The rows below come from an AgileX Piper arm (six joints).
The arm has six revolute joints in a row. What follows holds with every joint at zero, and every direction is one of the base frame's. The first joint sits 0.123 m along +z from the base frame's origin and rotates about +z. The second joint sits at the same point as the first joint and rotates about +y. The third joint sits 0.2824 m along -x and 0.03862 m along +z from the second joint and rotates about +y. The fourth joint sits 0.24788 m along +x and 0.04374 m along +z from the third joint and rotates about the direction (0.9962, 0, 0.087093). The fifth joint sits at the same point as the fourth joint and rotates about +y. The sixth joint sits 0.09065 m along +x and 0.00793 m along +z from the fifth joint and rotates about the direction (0.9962, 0, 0.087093). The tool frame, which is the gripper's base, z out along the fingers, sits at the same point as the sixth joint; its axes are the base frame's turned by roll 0, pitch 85.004 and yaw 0 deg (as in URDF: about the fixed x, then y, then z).
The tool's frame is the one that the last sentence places.
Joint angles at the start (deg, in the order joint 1, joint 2, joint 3, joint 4, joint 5, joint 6):
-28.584, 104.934, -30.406, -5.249, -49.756, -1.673
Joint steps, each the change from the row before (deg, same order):
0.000, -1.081, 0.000, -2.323, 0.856, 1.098
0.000, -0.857, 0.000, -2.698, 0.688, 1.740
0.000, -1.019, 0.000, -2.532, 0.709, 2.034
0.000, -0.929, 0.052, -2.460, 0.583, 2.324
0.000, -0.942, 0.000, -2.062, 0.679, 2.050
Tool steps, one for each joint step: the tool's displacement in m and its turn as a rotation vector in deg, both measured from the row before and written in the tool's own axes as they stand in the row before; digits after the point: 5 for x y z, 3 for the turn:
-0.00401, 0.00249, -0.00210, -1.678, -0.251, -0.508
-0.00308, 0.00296, -0.00173, -1.935, -0.149, -0.146
-0.00372, 0.00272, -0.00209, -1.750, -0.223, 0.184
-0.00311, 0.00272, -0.00209, -1.676, -0.141, 0.497
-0.00318, 0.00223, -0.00199, -1.333, -0.074, 0.441

